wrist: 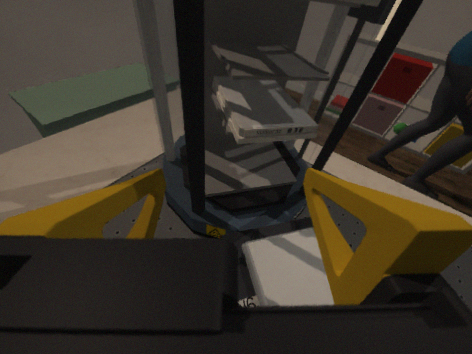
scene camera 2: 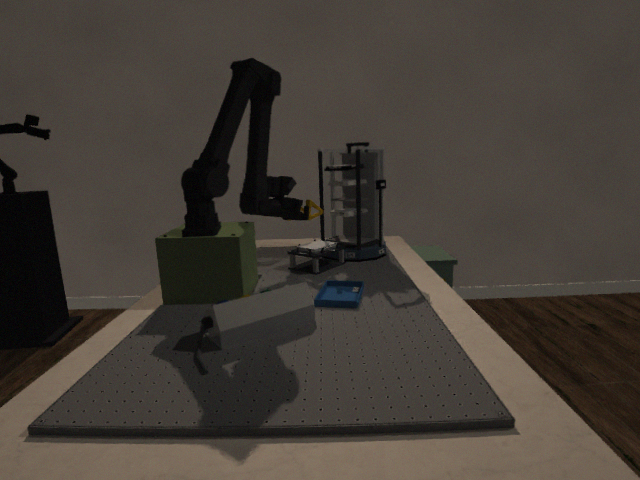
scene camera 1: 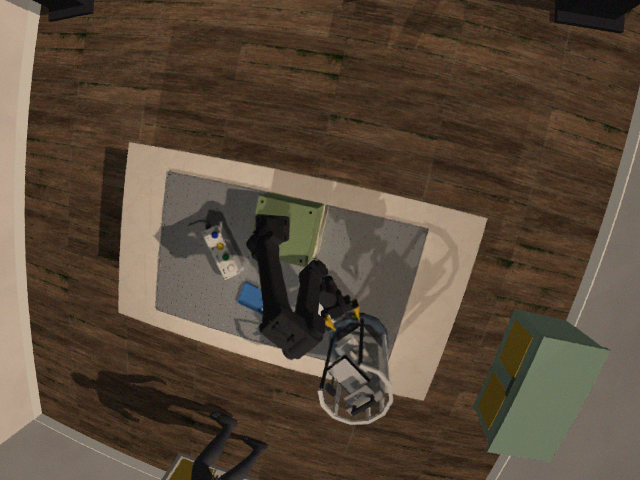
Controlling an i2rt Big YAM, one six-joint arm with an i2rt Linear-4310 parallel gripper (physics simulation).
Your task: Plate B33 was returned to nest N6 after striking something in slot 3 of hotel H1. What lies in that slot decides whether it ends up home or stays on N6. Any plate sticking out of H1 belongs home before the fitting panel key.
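Frame: origin at the arm's base, x ahead, y left, z up, level; metres.
Seen in the pictures: gripper, fingertip midpoint: (wrist: 234, 176) (scene camera 2: 314, 212) (scene camera 1: 347, 325); arm's base, origin of the base link: (scene camera 2: 202, 231) (scene camera 1: 272, 227).
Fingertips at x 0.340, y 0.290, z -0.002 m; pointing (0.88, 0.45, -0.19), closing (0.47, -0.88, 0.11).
Observation:
Pixels of each thing's top centre, then the offset from my fingertips to it.
- hotel H1, middle of its top: (scene camera 1: 354, 400) (scene camera 2: 351, 142) dx +0.147, dy +0.051, dz +0.237 m
- nest N6, middle of its top: (wrist: 309, 296) (scene camera 2: 317, 244) dx -0.008, dy -0.092, dz -0.094 m
- labelled white plate, middle of its top: (wrist: 259, 97) (scene camera 2: 348, 209) (scene camera 1: 353, 355) dx +0.128, dy +0.036, dz -0.002 m
- bare-looking grey shelf, middle of its top: (wrist: 262, 56) (scene camera 2: 349, 198) (scene camera 1: 354, 363) dx +0.135, dy +0.043, dz +0.037 m
- panel, middle of its top: (scene camera 2: 259, 290) (scene camera 1: 216, 254) dx -0.192, dy -0.551, dz -0.086 m
- shallow blue tray, middle of its top: (scene camera 2: 340, 289) (scene camera 1: 256, 300) dx +0.010, dy -0.398, dz -0.152 m
My gripper (scene camera 1: 343, 316) (scene camera 2: 314, 210) (wrist: 234, 176) is open and empty, in front of hotel H1 (scene camera 1: 361, 341) (scene camera 2: 358, 201) (wrist: 192, 110) and above nest N6 (scene camera 2: 315, 264) (wrist: 248, 302). A white plate (scene camera 2: 317, 246) (wrist: 290, 270) lies on the nest, partly hidden by the right finger in the wrist view. Inside the hotel a labelled white plate (wrist: 280, 131) rests on a low shelf; its label is too blurred to read. A bare-looking grey shelf (wrist: 292, 62) is above it. I cannot tell the slot numbers. The panel (scene camera 1: 222, 253) (scene camera 2: 263, 315) has blue, yellow, green and white keys.
A shallow blue tray (scene camera 1: 250, 297) (scene camera 2: 339, 294) lies between the panel and the nest. The arm stands on a green block (scene camera 1: 305, 227) (scene camera 2: 199, 268). Dark upright posts of the hotel stand just beyond the fingers. A person (scene camera 1: 222, 439) (wrist: 440, 130) is beyond the table.

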